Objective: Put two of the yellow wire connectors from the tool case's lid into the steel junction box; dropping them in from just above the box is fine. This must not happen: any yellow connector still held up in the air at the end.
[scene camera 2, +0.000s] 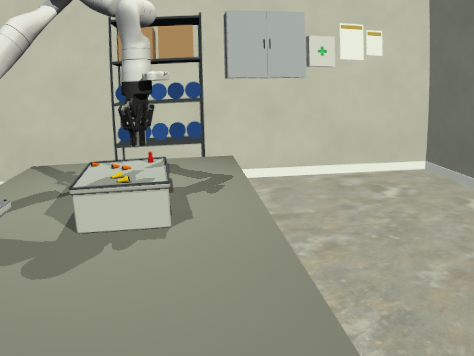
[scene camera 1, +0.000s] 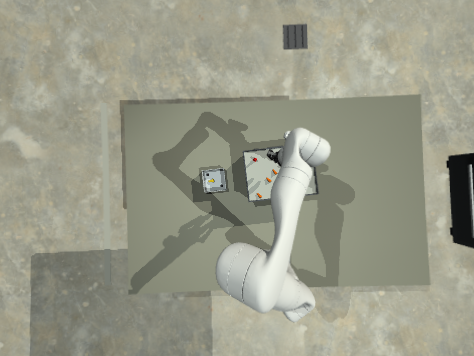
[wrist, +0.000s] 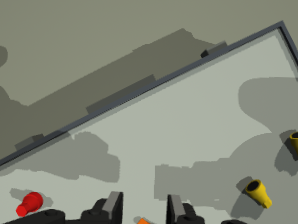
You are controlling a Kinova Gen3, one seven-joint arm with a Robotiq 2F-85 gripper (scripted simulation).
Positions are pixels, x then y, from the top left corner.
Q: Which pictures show the tool case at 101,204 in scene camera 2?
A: Scene camera 2, scene camera 1 and the wrist view: all of them.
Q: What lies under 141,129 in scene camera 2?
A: My gripper.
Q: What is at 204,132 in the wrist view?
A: A tool case.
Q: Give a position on a tool case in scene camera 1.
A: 257,172
